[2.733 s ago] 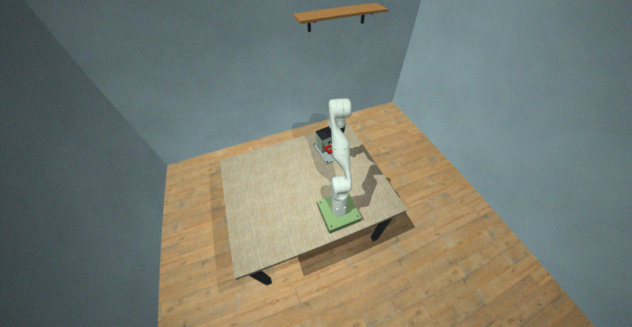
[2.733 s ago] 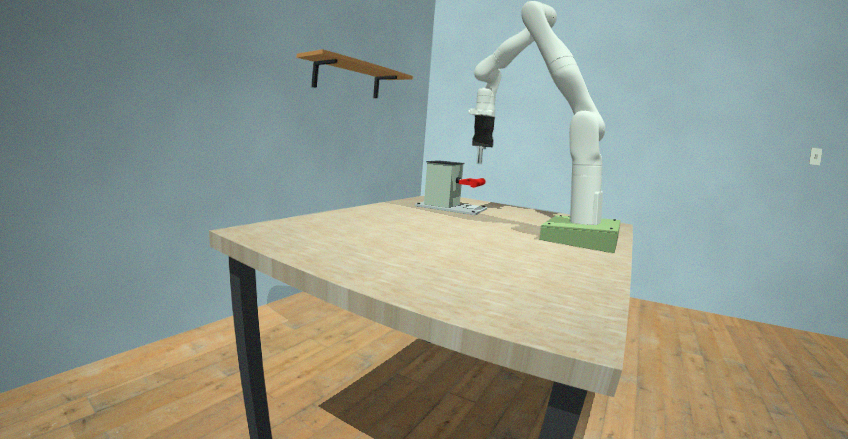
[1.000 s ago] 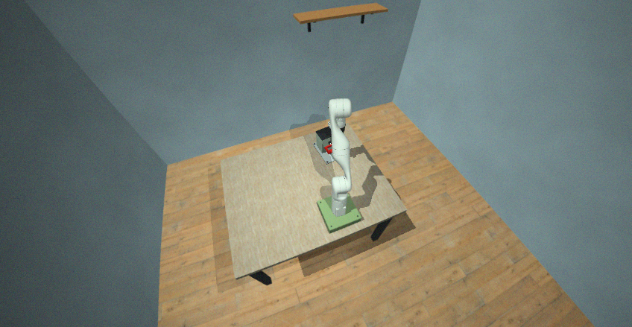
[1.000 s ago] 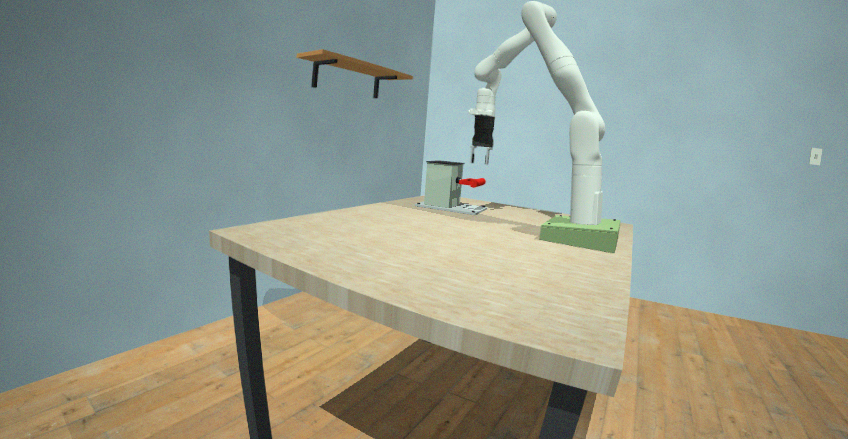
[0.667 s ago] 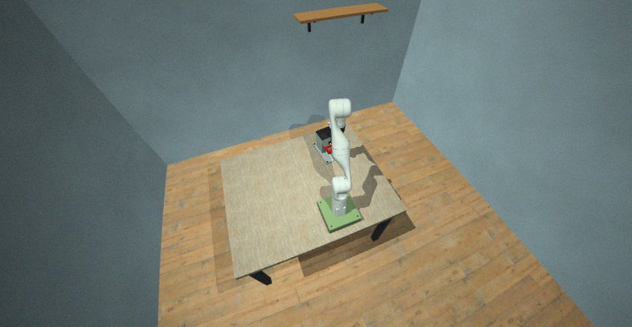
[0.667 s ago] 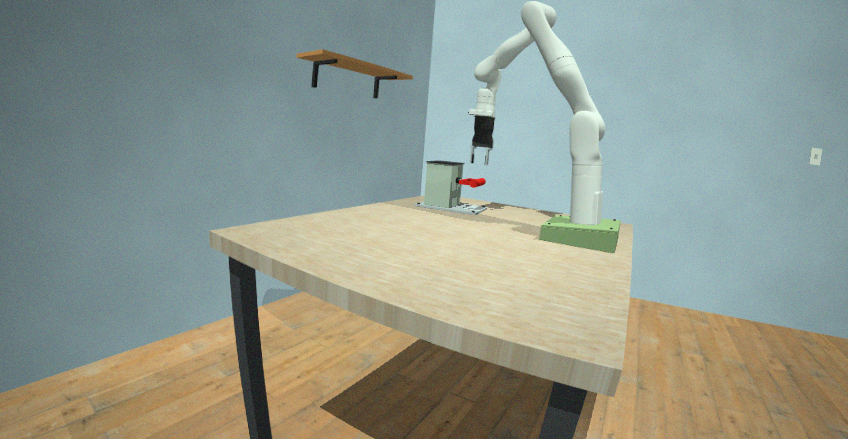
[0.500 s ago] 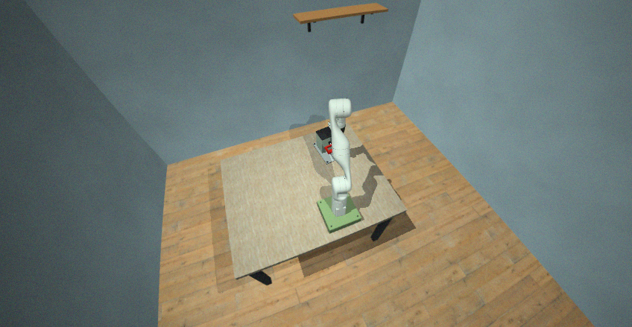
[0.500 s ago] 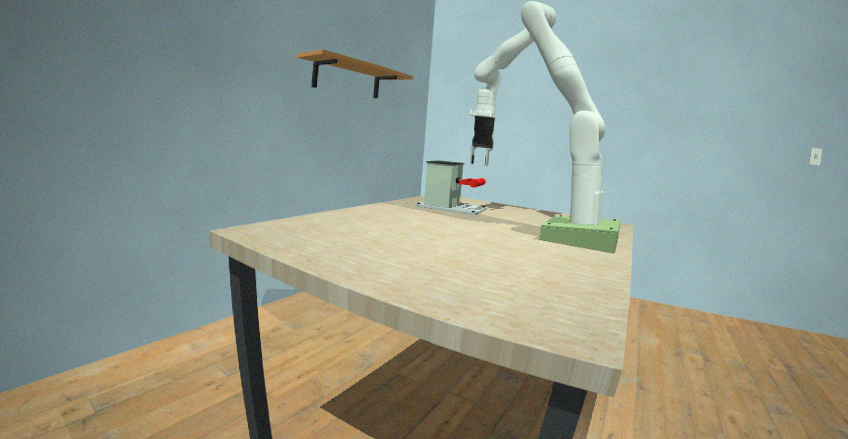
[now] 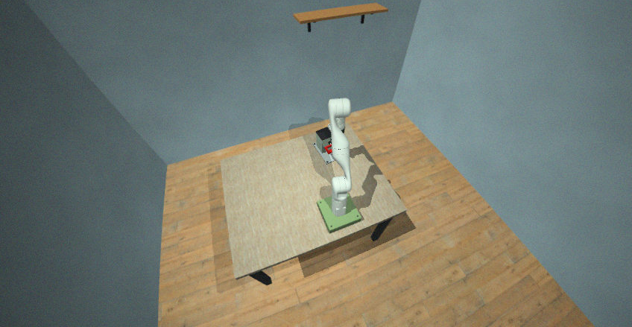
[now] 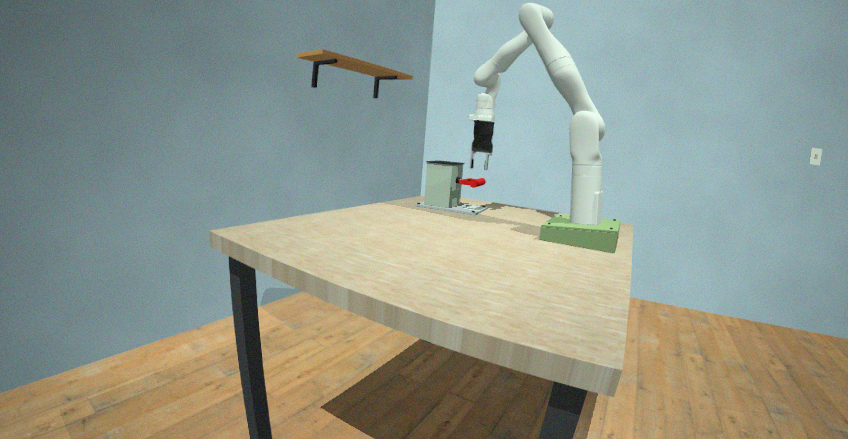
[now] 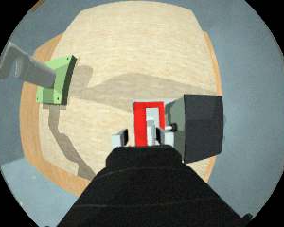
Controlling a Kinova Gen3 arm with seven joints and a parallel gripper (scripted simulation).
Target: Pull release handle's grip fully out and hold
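Now: hand 90 mm short of the base plate, 30 mm to the right of it and 170 mm above it.
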